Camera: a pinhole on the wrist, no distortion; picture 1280 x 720 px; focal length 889.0 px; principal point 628.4 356.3 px. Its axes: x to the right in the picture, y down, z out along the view. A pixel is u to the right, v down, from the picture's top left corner.
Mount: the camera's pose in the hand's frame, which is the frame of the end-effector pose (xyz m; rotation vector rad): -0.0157 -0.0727 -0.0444 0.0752 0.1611 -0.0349
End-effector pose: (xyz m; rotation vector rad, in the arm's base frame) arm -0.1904 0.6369 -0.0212 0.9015 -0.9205 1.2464
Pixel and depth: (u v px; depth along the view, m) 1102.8 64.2 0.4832
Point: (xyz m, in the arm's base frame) 0.0828 0.3709 0.3900
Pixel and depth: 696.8 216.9 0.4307
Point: -0.0373 0.3072 0.1825
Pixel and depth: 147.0 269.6 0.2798
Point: -0.1035 0.3460 -0.0469
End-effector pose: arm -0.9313 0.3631 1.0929 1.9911 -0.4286 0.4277
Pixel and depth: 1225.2 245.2 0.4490
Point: -0.5045 0.0868 0.9790
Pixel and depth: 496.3 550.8 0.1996
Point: -0.9025 0.2394 0.9856
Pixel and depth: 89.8 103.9 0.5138
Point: -0.9729 0.0473 0.5707
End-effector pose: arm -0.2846 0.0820 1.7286 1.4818 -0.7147 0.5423
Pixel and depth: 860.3 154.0 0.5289
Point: -0.0193 -0.3895 1.6860
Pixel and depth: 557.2 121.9 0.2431
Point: -0.1912 -0.1161 1.6128
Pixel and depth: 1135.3 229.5 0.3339
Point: -0.0461 -0.1947 1.7719
